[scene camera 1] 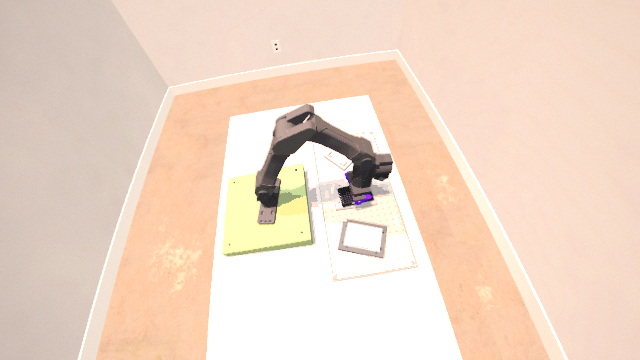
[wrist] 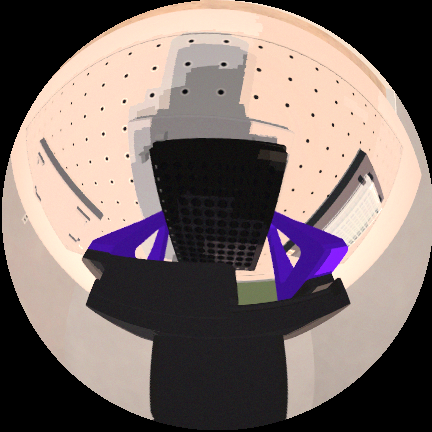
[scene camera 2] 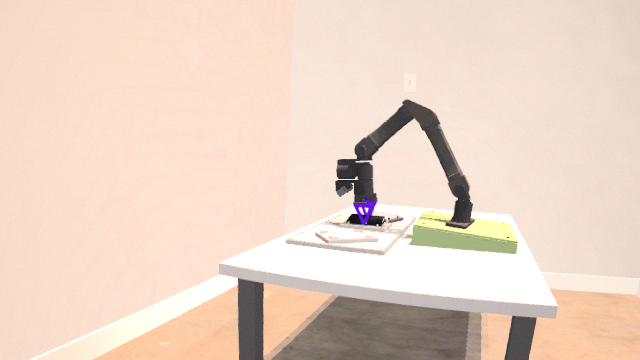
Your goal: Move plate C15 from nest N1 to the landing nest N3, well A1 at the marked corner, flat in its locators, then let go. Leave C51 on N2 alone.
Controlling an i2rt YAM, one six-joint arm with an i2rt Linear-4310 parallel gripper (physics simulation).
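The black well plate, C15 by its place, [scene camera 1: 345,196] [scene camera 2: 377,220] [wrist: 220,200] lies level, low at the middle nest [wrist: 210,127]. My gripper [scene camera 1: 357,189] [scene camera 2: 365,222] [wrist: 217,214] points down, its purple fingers shut on the plate's two long sides. Whether the plate touches the nest cannot be told. The pale plate C51 [wrist: 355,215] sits in a dark-framed nest [scene camera 1: 347,239], at right in the wrist view. A white nest with corner locators and no plate [scene camera 1: 338,159] [scene camera 2: 350,240] [wrist: 71,180] stands on the other side. Nest labels and the marked corner are unreadable.
The nests stand on a pale perforated board [scene camera 1: 400,255] [wrist: 315,115] on the white table [scene camera 1: 280,310] [scene camera 2: 400,280]. The arm's base stands on a thick yellow-green block [scene camera 1: 245,235] [scene camera 2: 462,240]. The arm arches above the table between block and board.
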